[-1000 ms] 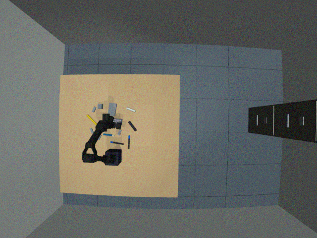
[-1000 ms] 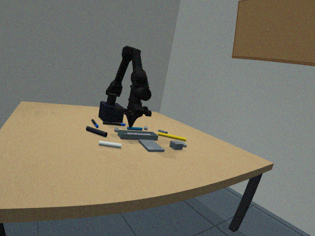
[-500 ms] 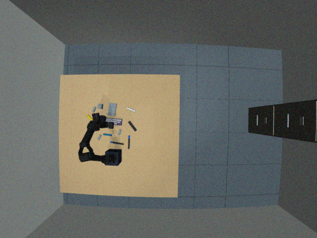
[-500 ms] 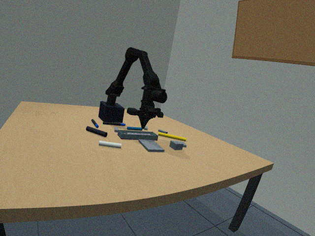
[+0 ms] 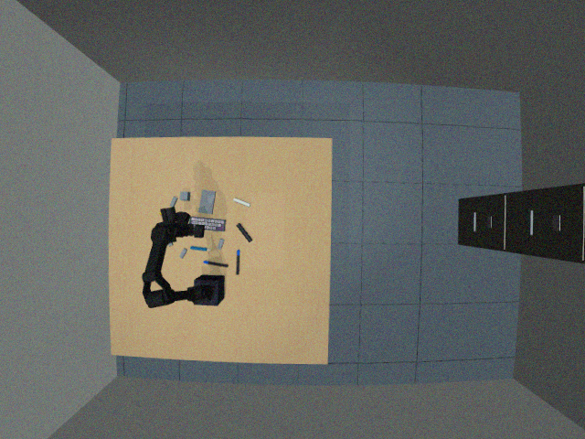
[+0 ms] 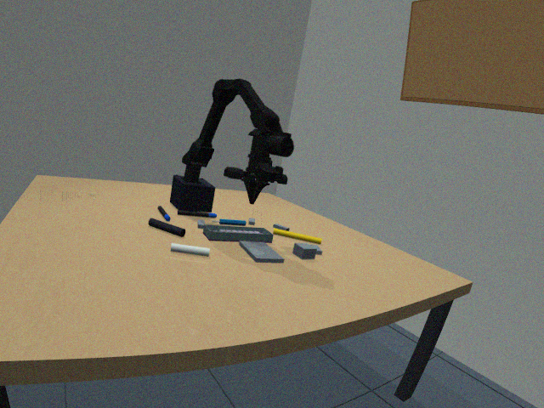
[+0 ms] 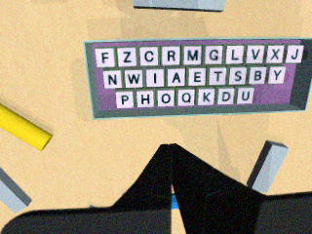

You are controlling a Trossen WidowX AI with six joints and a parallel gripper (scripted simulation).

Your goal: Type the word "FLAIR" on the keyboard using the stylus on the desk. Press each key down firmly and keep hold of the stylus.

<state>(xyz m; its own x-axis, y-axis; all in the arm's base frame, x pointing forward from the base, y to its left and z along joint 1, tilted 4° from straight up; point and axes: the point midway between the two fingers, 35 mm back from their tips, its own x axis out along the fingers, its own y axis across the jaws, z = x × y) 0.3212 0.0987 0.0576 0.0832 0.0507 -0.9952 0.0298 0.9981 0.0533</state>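
The blue stylus is 120 mm behind my gripper tip, 30 mm to the right of it and 90 mm below it. Round my gripper tip: yellow cylinder: 20 mm ahead, 180 mm to the left, 90 mm below; small grey block: 80 mm behind, 120 mm to the right, 90 mm below; grey pad: 150 mm ahead, 30 mm to the right, 100 mm below.
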